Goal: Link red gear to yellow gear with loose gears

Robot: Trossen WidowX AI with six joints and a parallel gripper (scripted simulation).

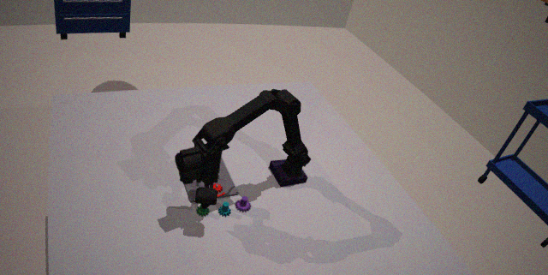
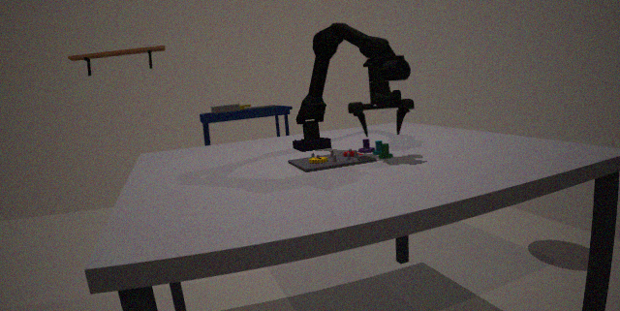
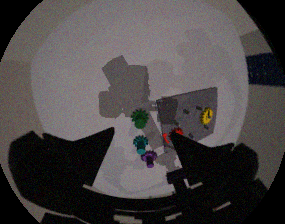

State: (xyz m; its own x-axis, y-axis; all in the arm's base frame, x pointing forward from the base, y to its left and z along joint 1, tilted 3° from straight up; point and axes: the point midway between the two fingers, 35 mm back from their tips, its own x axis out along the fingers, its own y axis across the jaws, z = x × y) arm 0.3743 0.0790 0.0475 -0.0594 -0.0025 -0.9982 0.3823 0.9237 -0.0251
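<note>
The green gear lies 50 mm below my gripper tip. The rest, counted from my gripper tip: red gear: 70 mm behind, 70 mm to the right, 50 mm below; teal gear: 70 mm behind, 20 mm to the left, 50 mm below; red arrow: 80 mm behind, 50 mm to the right, 60 mm below.
</note>
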